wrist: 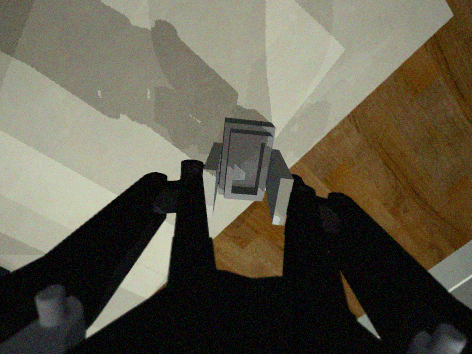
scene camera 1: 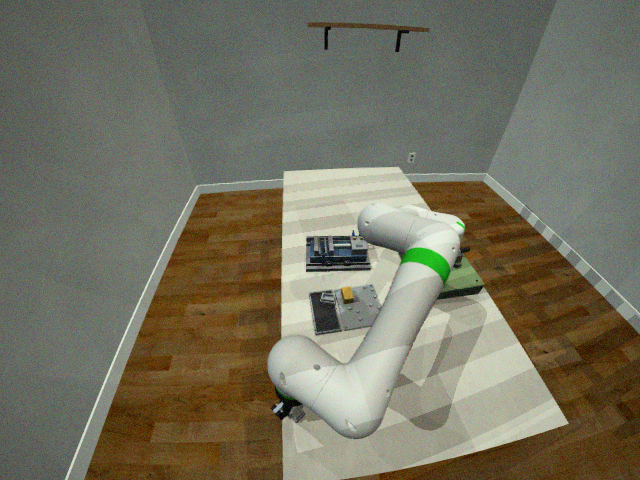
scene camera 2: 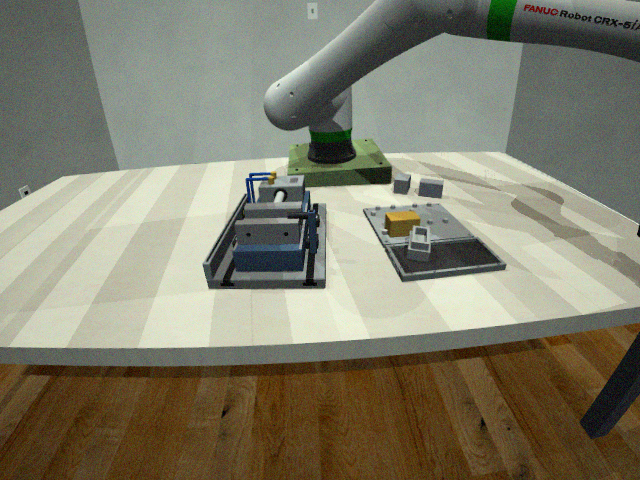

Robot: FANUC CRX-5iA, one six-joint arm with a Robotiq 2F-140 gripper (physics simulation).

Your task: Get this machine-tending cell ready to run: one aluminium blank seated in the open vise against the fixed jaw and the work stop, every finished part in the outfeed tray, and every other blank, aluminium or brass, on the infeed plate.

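Pixels of known places: gripper, fingertip midpoint: (wrist: 244,163) (scene camera 1: 293,409); arm's base, origin of the base link: (scene camera 2: 331,155).
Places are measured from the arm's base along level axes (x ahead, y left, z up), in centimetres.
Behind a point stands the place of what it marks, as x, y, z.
My gripper (scene camera 1: 287,411) @[71.7, 42.7, -4.5] (wrist: 244,163) @[71.7, 42.7, -4.5] is shut on a grey finished part (wrist: 247,162) @[71.5, 43.2, -3.3] with a pocket, at the table's left edge in scene camera 1; whether the part touches the table is unclear. Another pocketed finished part (scene camera 1: 327,296) @[52.2, 4.8, -2.3] (scene camera 2: 419,242) @[54.4, 4.5, -1.2] is at the far end of the dark outfeed tray (scene camera 1: 325,322) @[55.2, 14.8, -4.8] (scene camera 2: 454,273) @[59.5, 9.0, -4.9]; it looks tilted. A brass blank (scene camera 1: 347,295) @[44.4, 6.9, -1.0] (scene camera 2: 402,223) @[45.9, 4.8, -1.8] is on the infeed plate (scene camera 1: 361,304) @[39.1, 10.1, -4.6] (scene camera 2: 449,227) @[44.4, 16.2, -4.6]. Two aluminium blanks (scene camera 2: 401,183) @[22.3, 14.0, -2.5] (scene camera 2: 430,187) @[26.0, 20.5, -2.7] lie on the table behind the plate. The vise (scene camera 1: 338,254) @[42.5, -14.6, 0.5] (scene camera 2: 268,257) @[54.6, -20.7, -0.7] shows no blank between its jaws.
The green robot base (scene camera 1: 465,281) @[-7.2, 13.3, 0.9] (scene camera 2: 338,173) @[12.6, -0.6, -1.7] stands behind the vise and plate in scene camera 2. Blue lines (scene camera 2: 249,187) @[33.1, -23.8, 3.6] rise at the vise's rear. The table edge (wrist: 370,97) @[76.5, 53.4, -5.4] and wooden floor (wrist: 400,150) lie beside the gripper. The arm crosses above the table.
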